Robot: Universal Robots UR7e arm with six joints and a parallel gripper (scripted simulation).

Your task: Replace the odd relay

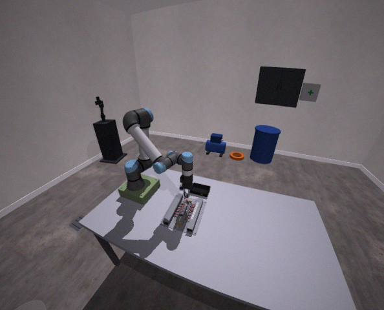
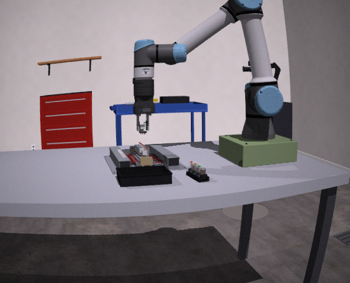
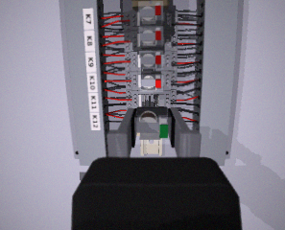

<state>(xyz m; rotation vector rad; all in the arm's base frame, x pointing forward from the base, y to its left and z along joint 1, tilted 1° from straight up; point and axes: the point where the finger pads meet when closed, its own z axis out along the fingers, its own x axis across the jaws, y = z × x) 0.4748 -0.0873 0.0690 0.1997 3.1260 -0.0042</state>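
Now: the black tray 21 cm to the left of my hand, 13 cm below it and 8 cm ahead of it.
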